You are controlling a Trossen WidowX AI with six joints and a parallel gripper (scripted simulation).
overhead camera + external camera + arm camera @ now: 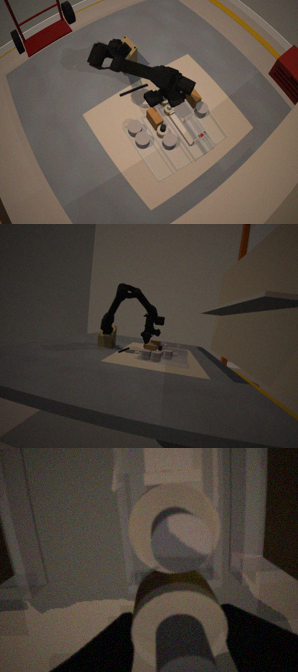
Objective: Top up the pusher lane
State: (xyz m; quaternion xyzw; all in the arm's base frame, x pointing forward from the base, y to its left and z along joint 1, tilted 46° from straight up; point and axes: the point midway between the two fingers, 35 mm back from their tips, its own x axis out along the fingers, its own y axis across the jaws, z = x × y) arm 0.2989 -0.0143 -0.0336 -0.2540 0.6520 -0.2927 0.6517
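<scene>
My gripper tip is 9 cm short of the cream mat, 1 cm to the left of it and 5 cm above it. Round my gripper tip: black bar: 14 cm behind, 7 cm to the right, 4 cm below; then white pusher: 15 cm ahead, 2 cm to the left; then clear pusher lane: 18 cm ahead, 1 cm to the left, 3 cm below.
</scene>
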